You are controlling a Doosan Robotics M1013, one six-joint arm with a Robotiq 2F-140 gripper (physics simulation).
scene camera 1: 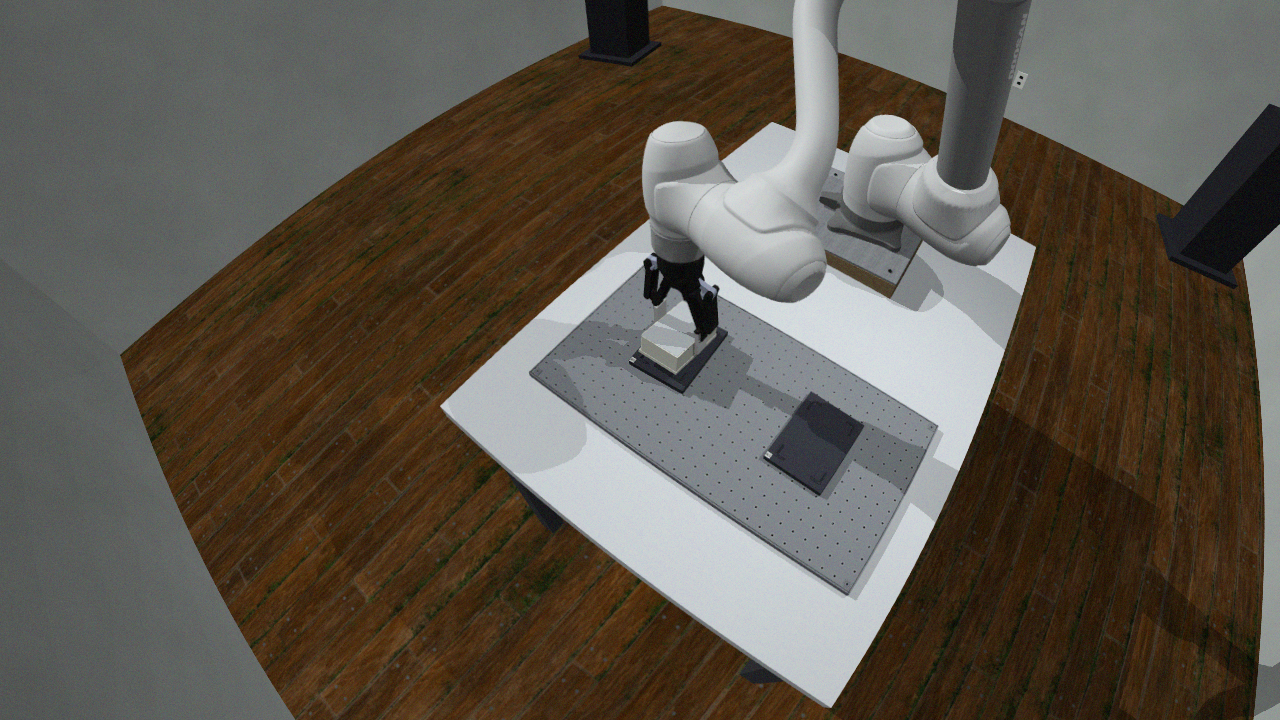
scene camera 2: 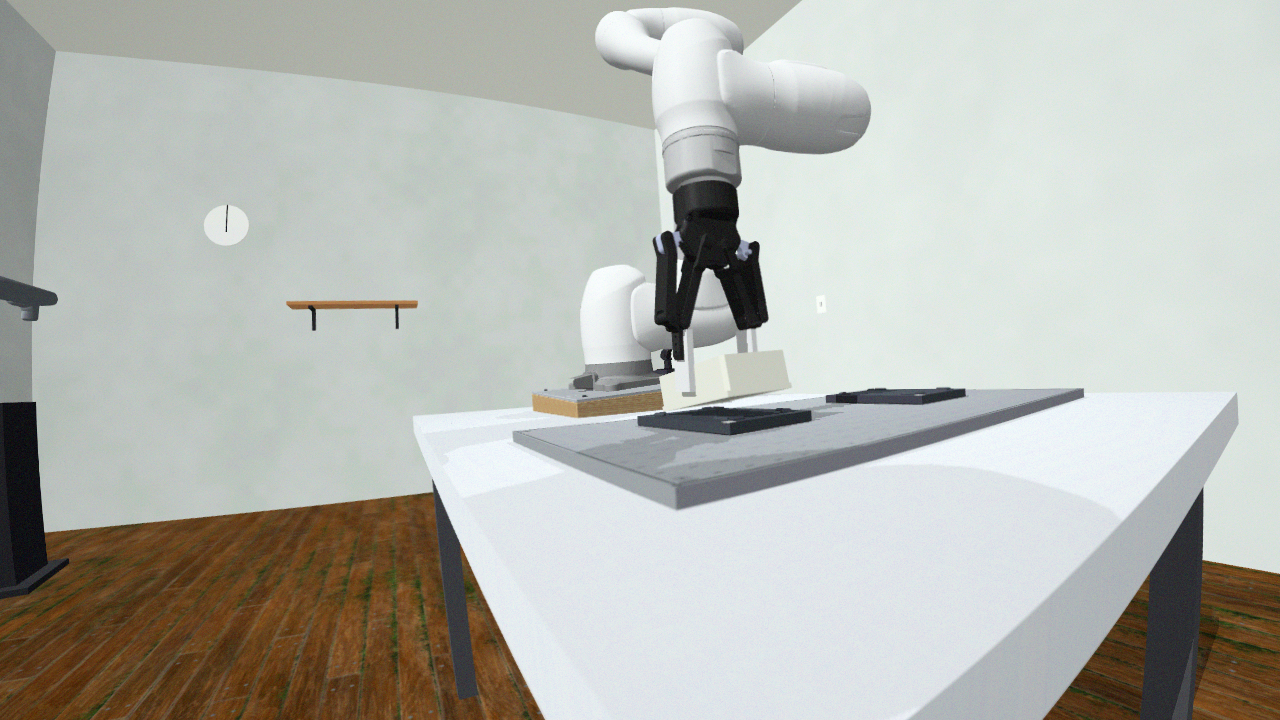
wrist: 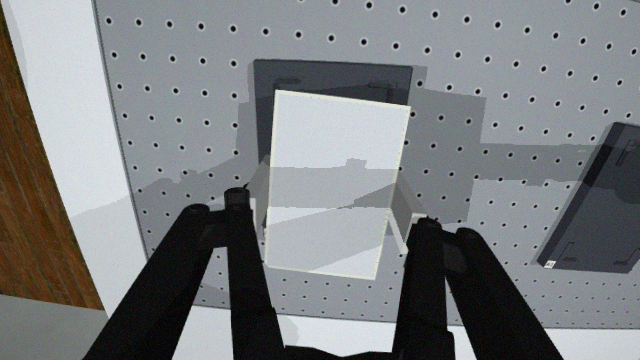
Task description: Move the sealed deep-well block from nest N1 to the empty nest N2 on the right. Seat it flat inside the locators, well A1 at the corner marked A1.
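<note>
My gripper is shut on the cream deep-well block. The block is low over the left dark nest, tilted with its robot-side end lower, and shifted towards the wrist view's bottom. Whether its low end touches the nest is unclear. The right dark nest is empty; its white A1 label is at the front-left corner. The nest numbers and the block's A1 well cannot be read.
Both nests lie on a grey perforated plate. It lies on a white table. The arm's base plate stands at the back of the table.
</note>
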